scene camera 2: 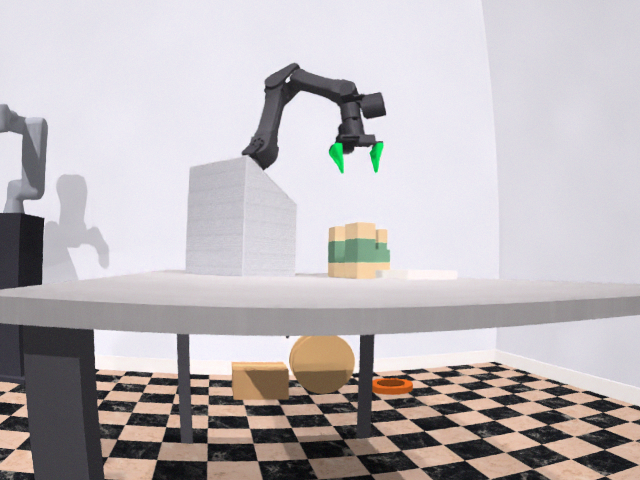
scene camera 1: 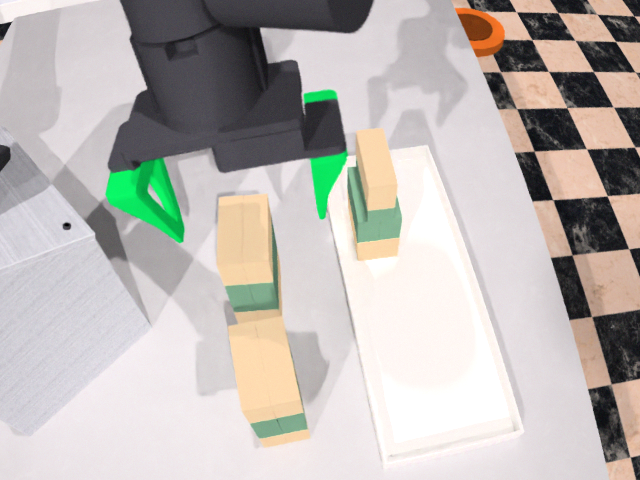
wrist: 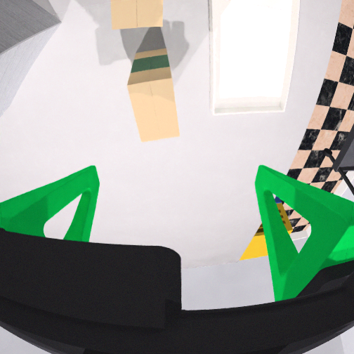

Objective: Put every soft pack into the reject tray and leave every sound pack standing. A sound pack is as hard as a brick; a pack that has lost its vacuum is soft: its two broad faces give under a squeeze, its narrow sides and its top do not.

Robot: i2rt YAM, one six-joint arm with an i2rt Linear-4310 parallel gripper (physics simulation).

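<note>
My gripper is open and empty, high above the packs. A tan pack with a green band stands upright in the middle of the table. A second such pack stands upright at the front, close to the middle one in scene camera 1. A third pack stands upright at the back left of the white reject tray; its narrow tan top rises above a wider green band. Softness does not show.
A grey block carrying the arm stands left of the packs. The table edge lies right of the tray, with a checkered floor and an orange ring beyond. Another arm stands at far left.
</note>
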